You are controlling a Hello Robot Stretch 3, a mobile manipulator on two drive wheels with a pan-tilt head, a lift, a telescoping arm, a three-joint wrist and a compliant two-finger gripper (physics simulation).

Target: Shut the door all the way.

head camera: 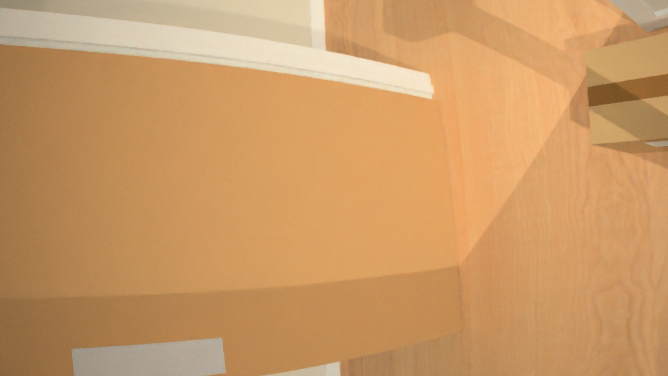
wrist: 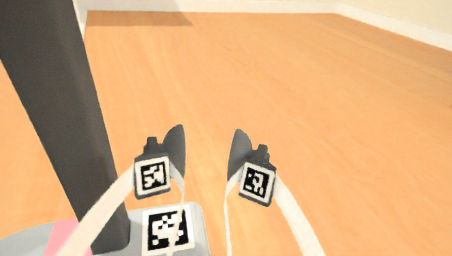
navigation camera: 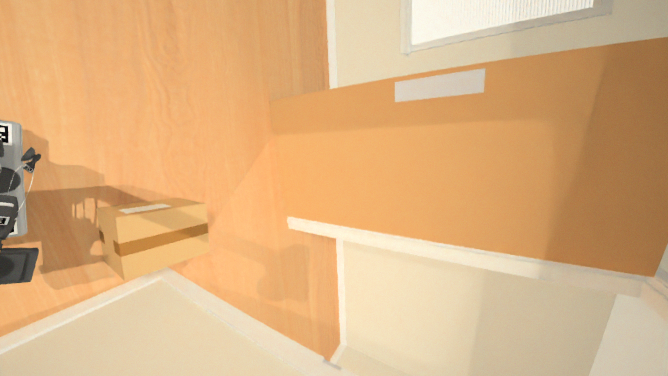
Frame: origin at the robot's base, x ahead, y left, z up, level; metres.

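Where they show: gripper, fingertip midpoint: (navigation camera: 16,144).
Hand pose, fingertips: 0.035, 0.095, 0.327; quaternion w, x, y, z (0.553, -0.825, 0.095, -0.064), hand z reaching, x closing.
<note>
Things, the pixels of their top centre, and the offset from my fingertips, as dx, dy, dz. Level surfaces: height alone.
- pale rectangular plate at its top centre: (head camera: 73,368) (navigation camera: 484,80) +1.127, +0.402, +1.017
- cardboard box at its top centre: (head camera: 647,87) (navigation camera: 170,237) +0.360, -0.325, -0.048
- wood floor at its surface level: dz -0.326
The orange-brown door (head camera: 240,175) (navigation camera: 425,165) stands open, its broad face in view in the head and navigation views, which show the scene turned sideways. A pale rectangular plate (head camera: 149,357) (navigation camera: 440,85) is on the door near its free edge. A white jamb strip (head camera: 215,55) (navigation camera: 415,246) runs along the opposite edge. Beyond the strip is the doorway opening, with a beige wall showing through it. My gripper (wrist: 208,145) is open, with wood floor between and beyond its fingertips in the wrist view; the door does not show there.
A cardboard box (head camera: 627,107) (navigation camera: 160,232) stands on the wood floor (head camera: 540,300) (navigation camera: 210,75) (wrist: 300,100), by the corner of a near wall (navigation camera: 150,330). Part of my robot shows at the navigation view's left edge. A framed window (navigation camera: 500,20) is in the wall behind the door.
</note>
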